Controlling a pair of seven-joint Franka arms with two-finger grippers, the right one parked.
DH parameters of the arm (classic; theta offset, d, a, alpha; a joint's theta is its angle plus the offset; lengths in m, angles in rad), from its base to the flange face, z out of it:
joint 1: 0 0.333 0 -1.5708
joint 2: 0 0 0 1.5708
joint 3: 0 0.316 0.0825 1.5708
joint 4: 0 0 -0.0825 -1.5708
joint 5: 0 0.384 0 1.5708
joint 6: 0 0 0.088 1.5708
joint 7: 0 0.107 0 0
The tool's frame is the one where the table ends.
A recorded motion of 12 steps. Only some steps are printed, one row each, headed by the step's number.
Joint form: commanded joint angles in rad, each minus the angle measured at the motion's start. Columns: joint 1, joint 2, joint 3, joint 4, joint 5, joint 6, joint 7.
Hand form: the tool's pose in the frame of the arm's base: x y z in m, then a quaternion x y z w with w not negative. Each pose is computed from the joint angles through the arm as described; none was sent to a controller.
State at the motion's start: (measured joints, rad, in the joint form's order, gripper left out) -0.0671 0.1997 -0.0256 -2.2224 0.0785 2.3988 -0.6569
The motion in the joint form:
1: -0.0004 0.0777 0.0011 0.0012 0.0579 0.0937 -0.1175
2: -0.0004 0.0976 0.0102 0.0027 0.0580 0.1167 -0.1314
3: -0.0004 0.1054 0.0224 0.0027 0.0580 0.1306 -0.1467
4: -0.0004 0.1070 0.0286 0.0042 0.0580 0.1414 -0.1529
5: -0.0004 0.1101 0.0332 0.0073 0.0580 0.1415 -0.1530
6: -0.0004 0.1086 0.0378 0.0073 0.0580 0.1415 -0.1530
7: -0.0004 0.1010 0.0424 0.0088 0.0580 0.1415 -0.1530
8: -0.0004 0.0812 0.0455 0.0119 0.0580 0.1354 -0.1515
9: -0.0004 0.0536 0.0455 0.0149 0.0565 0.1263 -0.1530
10: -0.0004 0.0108 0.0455 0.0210 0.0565 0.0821 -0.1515
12: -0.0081 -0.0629 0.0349 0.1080 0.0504 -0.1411 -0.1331
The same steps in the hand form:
1: 0.5471 -0.0513 0.2490 -0.95836 -0.28305 -0.01324 0.03539
2: 0.5487 -0.0468 0.2406 -0.95534 -0.29309 -0.01533 0.03442
3: 0.5500 -0.0404 0.2375 -0.95139 -0.30552 -0.01855 0.03421
4: 0.5517 -0.0373 0.2381 -0.94954 -0.31105 -0.02360 0.03254
5: 0.5528 -0.0348 0.2376 -0.94882 -0.31316 -0.02384 0.03322
6: 0.5531 -0.0322 0.2384 -0.94809 -0.31525 -0.02473 0.03363
7: 0.5544 -0.0297 0.2432 -0.94726 -0.31747 -0.02913 0.03261
8: 0.5567 -0.0280 0.2549 -0.94666 -0.31867 -0.03711 0.03018
9: 0.5588 -0.0280 0.2706 -0.94567 -0.32064 -0.04705 0.02602
10: 0.5587 -0.0272 0.2929 -0.94509 -0.32182 -0.05003 0.02694
12: 0.5630 -0.0338 0.3511 -0.94762 -0.31536 -0.02392 0.04467

